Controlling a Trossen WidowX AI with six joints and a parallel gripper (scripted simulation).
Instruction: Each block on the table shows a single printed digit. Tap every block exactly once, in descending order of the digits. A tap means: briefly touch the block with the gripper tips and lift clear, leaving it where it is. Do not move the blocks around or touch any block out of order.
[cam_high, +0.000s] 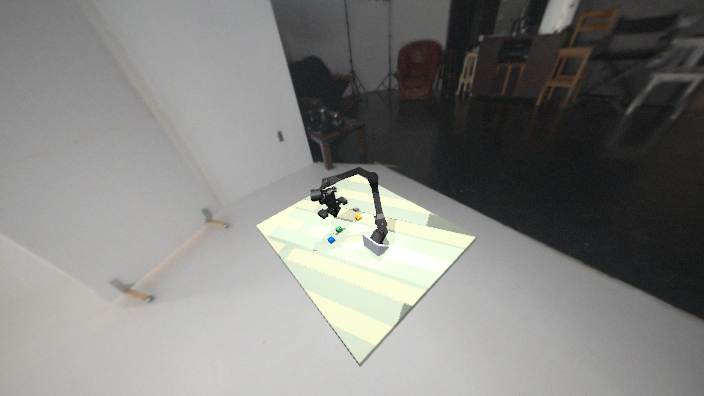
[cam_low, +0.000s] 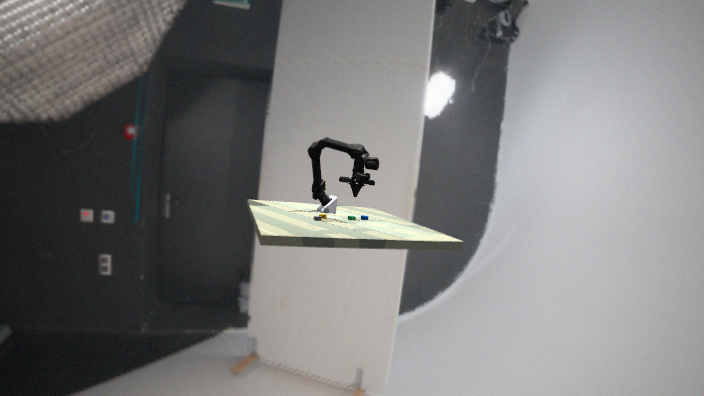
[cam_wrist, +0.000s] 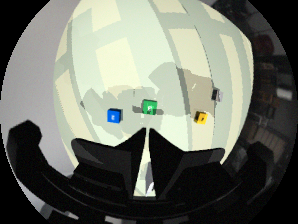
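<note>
Now: gripper tip 10 mm to the left of the green block and 110 mm above it. From my gripper tip the other things lie so: grey-white block: 60 mm ahead, 220 mm to the right, 110 mm below; yellow block: 10 mm behind, 170 mm to the right, 110 mm below; blue block: 30 mm behind, 80 mm to the left, 110 mm below.
</note>
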